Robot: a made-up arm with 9 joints. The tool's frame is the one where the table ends. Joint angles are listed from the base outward.
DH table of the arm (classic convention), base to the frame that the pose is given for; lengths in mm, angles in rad. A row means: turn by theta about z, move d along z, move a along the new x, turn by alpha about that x. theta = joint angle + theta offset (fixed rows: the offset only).
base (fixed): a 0, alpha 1.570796, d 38, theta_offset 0
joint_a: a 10, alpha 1.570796, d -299, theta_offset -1.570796
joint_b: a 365, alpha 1.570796, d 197, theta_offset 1.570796
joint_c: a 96, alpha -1.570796, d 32, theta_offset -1.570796
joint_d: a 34, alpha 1.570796, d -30, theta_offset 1.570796
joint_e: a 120, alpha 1.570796, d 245, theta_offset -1.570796
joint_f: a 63, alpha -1.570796, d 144, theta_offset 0
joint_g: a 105, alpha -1.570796, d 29, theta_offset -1.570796
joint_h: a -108, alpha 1.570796, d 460, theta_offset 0
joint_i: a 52, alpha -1.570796, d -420, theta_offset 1.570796
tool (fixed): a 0, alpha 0, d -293, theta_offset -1.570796
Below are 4 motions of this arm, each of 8 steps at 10 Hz.
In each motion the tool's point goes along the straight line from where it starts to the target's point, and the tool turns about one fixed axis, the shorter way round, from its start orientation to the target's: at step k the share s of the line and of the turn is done. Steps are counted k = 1, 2, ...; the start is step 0. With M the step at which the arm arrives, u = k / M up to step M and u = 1 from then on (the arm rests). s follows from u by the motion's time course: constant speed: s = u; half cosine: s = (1 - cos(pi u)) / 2; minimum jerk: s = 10 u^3 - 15 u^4 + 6 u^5.
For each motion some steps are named. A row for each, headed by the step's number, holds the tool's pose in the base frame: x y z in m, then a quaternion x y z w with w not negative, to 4 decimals.
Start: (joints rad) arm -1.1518 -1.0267 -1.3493 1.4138 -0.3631 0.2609 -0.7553 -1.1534 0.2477
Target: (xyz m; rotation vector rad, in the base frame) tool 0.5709 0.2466 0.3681 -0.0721 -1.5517 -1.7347
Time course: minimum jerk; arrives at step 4
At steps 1, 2, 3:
1: 0.5939 0.5169 0.1796 0.0377 -0.6260 -0.4699 0.6212
2: 0.5837 0.3974 0.2630 0.0085 -0.6277 -0.5720 0.5279
3: 0.5736 0.2778 0.3463 -0.0208 -0.6169 -0.6627 0.4240

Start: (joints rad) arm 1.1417 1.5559 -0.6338 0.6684 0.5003 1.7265 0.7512 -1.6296 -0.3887
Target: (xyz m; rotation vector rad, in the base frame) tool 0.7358 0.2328 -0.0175 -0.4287 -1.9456 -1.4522
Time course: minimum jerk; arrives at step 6
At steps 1, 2, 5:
1: 0.4404 0.5885 0.5085 0.0067 0.8871 0.4379 0.1454
2: 0.4938 0.5242 0.4134 0.0367 0.8799 0.4701 0.0582
5: 0.7249 0.2459 0.0019 -0.1588 -0.7540 -0.5541 0.3150

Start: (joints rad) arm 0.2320 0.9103 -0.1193 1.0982 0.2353 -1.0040 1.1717 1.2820 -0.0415
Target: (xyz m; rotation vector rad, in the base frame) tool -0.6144 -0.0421 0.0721 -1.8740 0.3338 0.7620
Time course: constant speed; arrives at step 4
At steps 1, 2, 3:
1: -0.5529 0.0934 0.3814 -0.5974 0.4102 0.4541 0.5182
2: -0.5734 0.0482 0.2783 -0.6684 0.3240 0.4143 0.5259
3: -0.5939 0.0031 0.1752 -0.7300 0.2332 0.3686 0.5261

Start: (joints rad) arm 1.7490 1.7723 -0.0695 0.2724 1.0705 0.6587 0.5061 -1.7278 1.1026
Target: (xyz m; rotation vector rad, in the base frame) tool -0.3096 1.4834 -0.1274 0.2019 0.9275 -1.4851
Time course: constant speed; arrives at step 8
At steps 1, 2, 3, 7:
1: 0.3118 1.1101 0.5587 0.2105 0.8378 -0.4219 0.2753
2: 0.2231 1.1634 0.4607 0.1972 0.7931 -0.4674 0.3373
3: 0.1343 1.2167 0.3626 0.1823 0.7419 -0.5090 0.3965
7: -0.2208 1.4301 -0.0294 0.1092 0.4821 -0.6317 0.5972

